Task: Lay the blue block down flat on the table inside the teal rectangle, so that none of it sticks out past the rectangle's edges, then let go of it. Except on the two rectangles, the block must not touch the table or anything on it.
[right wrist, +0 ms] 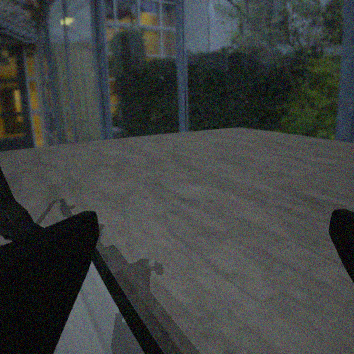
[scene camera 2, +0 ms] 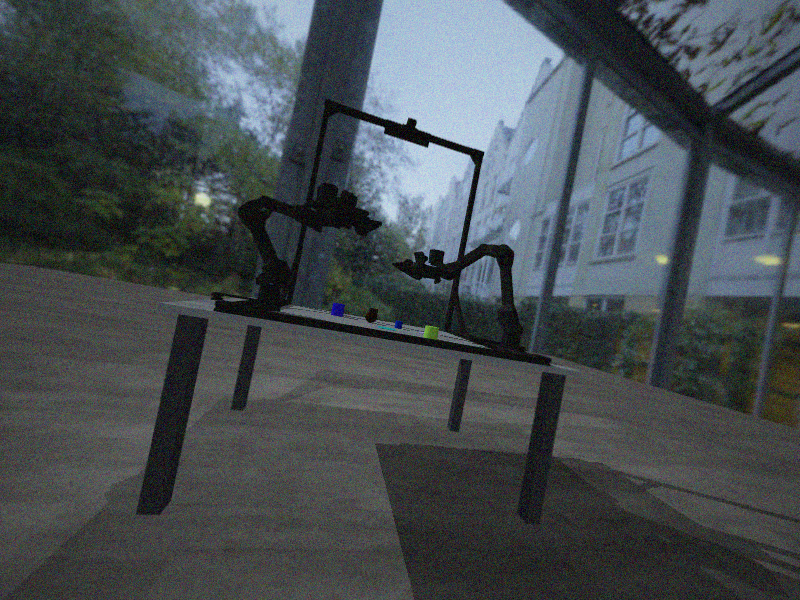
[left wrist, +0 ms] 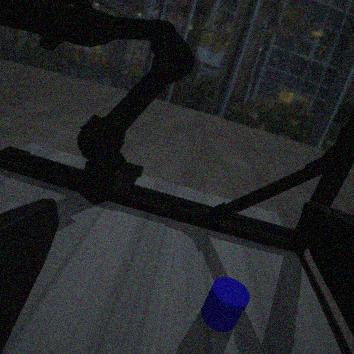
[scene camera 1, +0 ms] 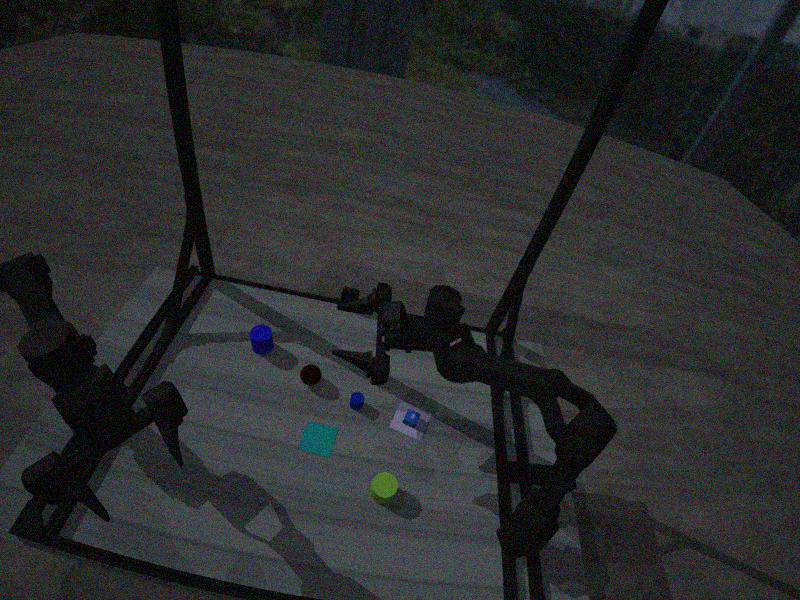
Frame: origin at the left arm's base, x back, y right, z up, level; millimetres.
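Seen in the pictures: left gripper, fingertip midpoint: (scene camera 2: 394, 265) (left wrist: 181, 212) (scene camera 1: 334, 328); right gripper, fingertip midpoint: (right wrist: 214, 222) (scene camera 2: 375, 218) (scene camera 1: 145, 491); left arm's base, origin of the base link: (scene camera 2: 509, 348) (scene camera 1: 518, 539); right arm's base, origin of the base link: (scene camera 2: 267, 303) (left wrist: 97, 186).
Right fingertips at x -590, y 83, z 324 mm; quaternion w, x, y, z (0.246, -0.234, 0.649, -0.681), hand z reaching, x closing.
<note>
Pixels of each thing's top centre, then the offset from my right fingertips to it. "pt": a spot on its surface instead.
- small blue block, middle of its top: (scene camera 1: 412, 416) dx +432, dy +225, dz -324 mm
- pale lilac rectangle, surface spot: (scene camera 1: 396, 423) pt dx +396, dy +220, dz -342 mm
- teal rectangle, surface spot: (scene camera 1: 317, 439) (scene camera 2: 386, 328) pt dx +212, dy +199, dz -342 mm
- small blue cylinder, middle of its top: (scene camera 1: 357, 397) (scene camera 2: 399, 321) dx +309, dy +280, dz -312 mm
- dark brown round object, middle of its top: (scene camera 1: 310, 369) (scene camera 2: 372, 311) dx +206, dy +353, dz -293 mm
- large blue cylinder, middle of its top: (left wrist: 231, 290) (scene camera 1: 261, 332) (scene camera 2: 339, 303) dx +87, dy +463, dz -289 mm
- lime cylinder, middle of its top: (scene camera 1: 385, 484) (scene camera 2: 432, 326) dx +334, dy +70, dz -299 mm
The small blue block (scene camera 1: 411, 417) sits on the pale lilac rectangle (scene camera 1: 396, 423) in scene camera 1; whether it lies flat or stands is too small to tell. The teal rectangle (scene camera 1: 317, 439) (scene camera 2: 387, 328) lies to the left of it, with no object on it. My left gripper (scene camera 1: 337, 328) (scene camera 2: 401, 263) (left wrist: 181, 212) is open and empty, raised high above the table, up and to the left of the block in scene camera 1. My right gripper (scene camera 1: 144, 492) (scene camera 2: 374, 226) (right wrist: 214, 222) is open and empty, high at the left of the picture. The block does not show in either wrist view.
A small blue cylinder (scene camera 1: 356, 400) (scene camera 2: 398, 324) stands between the two rectangles, slightly behind them. A dark brown round object (scene camera 1: 310, 374) (scene camera 2: 371, 315) and a large blue cylinder (scene camera 1: 261, 339) (scene camera 2: 337, 310) (left wrist: 225, 304) are farther back left. A lime cylinder (scene camera 1: 384, 488) (scene camera 2: 431, 331) stands in front. A black frame surrounds the table.
</note>
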